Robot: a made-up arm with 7 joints.
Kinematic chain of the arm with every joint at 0, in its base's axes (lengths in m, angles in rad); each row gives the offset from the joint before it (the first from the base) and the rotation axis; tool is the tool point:
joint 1: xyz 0 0 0.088 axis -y
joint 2: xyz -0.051 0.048 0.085 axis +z
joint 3: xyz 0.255 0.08 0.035 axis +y
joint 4: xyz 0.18 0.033 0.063 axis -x
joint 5: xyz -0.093 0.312 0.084 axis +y
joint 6: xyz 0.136 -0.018 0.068 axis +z
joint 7: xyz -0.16 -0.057 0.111 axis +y
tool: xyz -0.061 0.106 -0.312
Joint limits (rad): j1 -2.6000..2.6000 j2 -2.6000..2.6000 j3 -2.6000..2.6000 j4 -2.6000..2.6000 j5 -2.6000..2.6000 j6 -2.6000..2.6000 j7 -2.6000..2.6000
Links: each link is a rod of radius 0.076 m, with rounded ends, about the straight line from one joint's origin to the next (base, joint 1, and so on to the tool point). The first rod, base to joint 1, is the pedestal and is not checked.
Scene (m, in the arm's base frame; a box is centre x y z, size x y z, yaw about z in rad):
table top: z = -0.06
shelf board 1: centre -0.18 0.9 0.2 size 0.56 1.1 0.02 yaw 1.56
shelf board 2: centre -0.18 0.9 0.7 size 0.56 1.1 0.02 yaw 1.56
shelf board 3: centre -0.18 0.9 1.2 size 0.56 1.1 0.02 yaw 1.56
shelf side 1: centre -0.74 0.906 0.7 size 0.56 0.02 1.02 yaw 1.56
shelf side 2: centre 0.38 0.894 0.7 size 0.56 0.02 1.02 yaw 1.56
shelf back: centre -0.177 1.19 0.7 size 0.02 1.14 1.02 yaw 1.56
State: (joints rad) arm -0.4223 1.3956 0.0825 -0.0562 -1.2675 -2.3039 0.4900
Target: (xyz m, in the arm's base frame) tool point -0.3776 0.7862 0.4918
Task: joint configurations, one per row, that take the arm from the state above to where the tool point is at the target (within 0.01 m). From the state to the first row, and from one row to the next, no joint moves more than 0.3 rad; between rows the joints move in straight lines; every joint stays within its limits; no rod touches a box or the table.
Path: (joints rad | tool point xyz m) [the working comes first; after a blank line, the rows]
Joints at the target: -0.2721 1.3481 0.1955 0.2610 -1.1403 -2.2566 -0.1374
Straight joint move there: touches shelf board 2.

1: -0.4403 1.6311 -0.1527 0.1952 -1.1358 -2.4026 0.2409 | -0.4260 0.5546 0.8682
2: -0.4583 1.8667 -0.3880 0.4467 -1.0041 -2.5013 -0.0083 | -0.5090 0.3982 0.8064
3: -0.4763 2.1022 -0.6232 0.6981 -0.8724 -2.6000 -0.2574 | -0.5120 0.2698 0.7469
4: -0.4067 1.9598 -0.4249 0.5852 -1.0062 -2.5290 -0.4927 | -0.4982 0.3405 0.6413
5: -0.3371 1.8174 -0.2267 0.4724 -1.1399 -2.4580 -0.7279 | -0.4505 0.3930 0.5551
6: -0.2675 1.6750 -0.0285 0.3596 -1.2736 -2.3870 -0.9632 | -0.3815 0.4269 0.4918
7: -0.2690 1.5660 0.0462 0.3267 -1.2292 -2.3435 -0.6879 | -0.3885 0.5547 0.4981
8: -0.2706 1.4570 0.1208 0.2938 -1.1847 -2.3001 -0.4127 | -0.3878 0.6753 0.4967
9: -0.2721 1.3481 0.1955 0.2610 -1.1403 -2.2566 -0.1374 | -0.3776 0.7862 0.4918

